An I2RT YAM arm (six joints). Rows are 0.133 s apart.
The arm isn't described. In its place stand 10 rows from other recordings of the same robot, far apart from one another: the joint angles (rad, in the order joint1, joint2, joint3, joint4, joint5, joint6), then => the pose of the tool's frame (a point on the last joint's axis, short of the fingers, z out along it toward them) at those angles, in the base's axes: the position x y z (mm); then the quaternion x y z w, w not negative.
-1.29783 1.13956 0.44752 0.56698 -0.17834 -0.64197 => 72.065 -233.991 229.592 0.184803 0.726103 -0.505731 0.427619
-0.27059 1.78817 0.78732 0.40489 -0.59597 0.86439 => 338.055 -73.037 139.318 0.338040 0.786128 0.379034 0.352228
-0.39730 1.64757 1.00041 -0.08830 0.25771 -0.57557 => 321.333 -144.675 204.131 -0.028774 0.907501 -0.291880 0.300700
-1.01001 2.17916 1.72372 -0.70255 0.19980 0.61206 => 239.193 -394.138 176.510 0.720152 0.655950 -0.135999 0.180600
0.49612 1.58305 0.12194 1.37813 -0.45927 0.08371 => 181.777 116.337 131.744 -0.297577 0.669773 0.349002 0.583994
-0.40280 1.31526 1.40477 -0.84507 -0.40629 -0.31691 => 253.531 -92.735 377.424 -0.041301 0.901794 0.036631 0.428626
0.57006 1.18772 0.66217 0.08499 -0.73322 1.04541 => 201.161 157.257 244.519 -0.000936 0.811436 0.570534 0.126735
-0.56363 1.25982 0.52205 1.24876 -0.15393 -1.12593 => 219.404 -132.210 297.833 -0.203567 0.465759 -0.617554 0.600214
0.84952 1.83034 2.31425 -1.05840 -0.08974 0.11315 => 241.001 278.906 476.275 -0.335857 0.811055 0.255909 0.404846
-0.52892 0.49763 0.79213 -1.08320 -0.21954 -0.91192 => 74.443 -34.529 290.903 -0.215897 0.894200 -0.173822 0.351541
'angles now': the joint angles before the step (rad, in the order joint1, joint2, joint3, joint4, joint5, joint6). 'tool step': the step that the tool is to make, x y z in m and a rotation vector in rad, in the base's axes. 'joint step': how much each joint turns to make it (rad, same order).
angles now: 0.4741, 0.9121, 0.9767, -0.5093, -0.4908, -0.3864
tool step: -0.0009, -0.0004, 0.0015, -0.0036, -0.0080, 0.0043
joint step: 0.0002, -0.0022, 0.0050, -0.0060, -0.0008, -0.0090
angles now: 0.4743, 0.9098, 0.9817, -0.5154, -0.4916, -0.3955
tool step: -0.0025, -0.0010, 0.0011, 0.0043, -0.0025, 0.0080
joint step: -0.0001, -0.0095, -0.0002, -0.0057, -0.0084, -0.0012
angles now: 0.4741, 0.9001, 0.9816, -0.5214, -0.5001, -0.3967
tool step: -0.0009, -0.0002, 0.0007, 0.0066, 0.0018, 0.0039
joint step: 0.0002, -0.0033, 0.0002, 0.0004, -0.0062, 0.0051
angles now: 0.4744, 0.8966, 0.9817, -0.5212, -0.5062, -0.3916
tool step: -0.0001, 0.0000, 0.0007, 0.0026, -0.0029, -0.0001
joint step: 0.0002, -0.0007, 0.0010, 0.0027, -0.0001, 0.0012
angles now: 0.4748, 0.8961, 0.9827, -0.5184, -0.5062, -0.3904
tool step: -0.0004, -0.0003, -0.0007, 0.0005, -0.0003, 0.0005
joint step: -0.0006, -0.0029, -0.0040, 0.0015, -0.0012, -0.0002
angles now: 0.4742, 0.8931, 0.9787, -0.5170, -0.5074, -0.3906
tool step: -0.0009, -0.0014, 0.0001, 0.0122, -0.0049, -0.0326
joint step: -0.0001, -0.0129, -0.0113, 0.0197, 0.0262, 0.0240
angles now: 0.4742, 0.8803, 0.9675, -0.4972, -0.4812, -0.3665
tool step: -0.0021, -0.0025, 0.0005, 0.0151, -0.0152, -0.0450
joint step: -0.0001, -0.0219, -0.0163, 0.0263, 0.0389, 0.0259
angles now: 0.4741, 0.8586, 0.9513, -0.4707, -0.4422, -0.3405
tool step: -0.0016, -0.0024, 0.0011, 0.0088, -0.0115, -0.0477
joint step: 0.0001, -0.0167, -0.0085, 0.0148, 0.0437, 0.0214
